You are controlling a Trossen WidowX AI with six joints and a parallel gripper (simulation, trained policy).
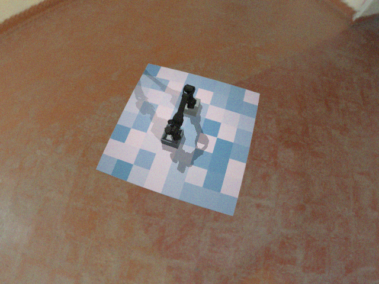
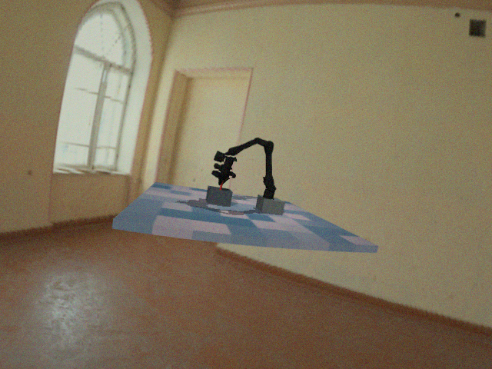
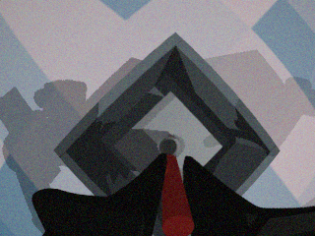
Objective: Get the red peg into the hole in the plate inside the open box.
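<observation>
The red peg is 1 cm behind my gripper tip and 1 cm to the left of it. From my gripper tip the other things lie so: light grey plate 8 cm below; then grey box 10 cm below.
</observation>
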